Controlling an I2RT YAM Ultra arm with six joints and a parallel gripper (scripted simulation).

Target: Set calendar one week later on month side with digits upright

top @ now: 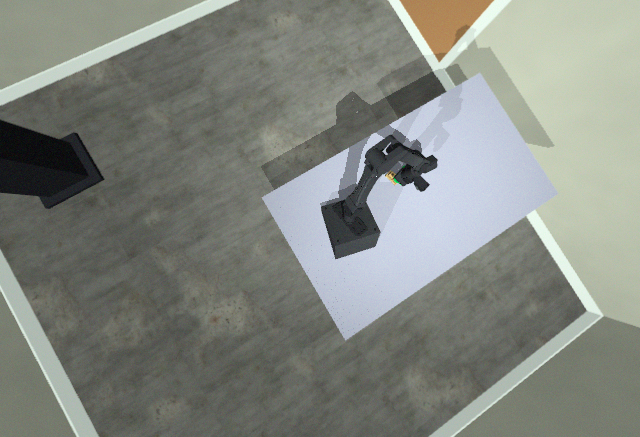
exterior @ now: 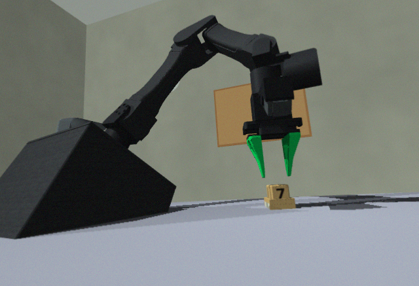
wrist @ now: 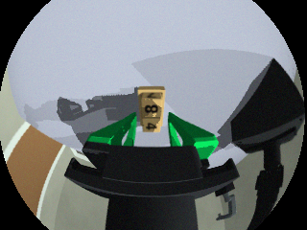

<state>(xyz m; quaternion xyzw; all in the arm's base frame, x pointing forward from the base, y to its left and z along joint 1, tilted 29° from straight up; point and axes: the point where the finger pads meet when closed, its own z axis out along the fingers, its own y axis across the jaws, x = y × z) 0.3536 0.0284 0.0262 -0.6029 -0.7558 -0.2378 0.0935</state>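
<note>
The wooden cube lies 4 cm below my hand. Round my hand: wooden tray 5 cm below, 1 cm to the left.
</note>
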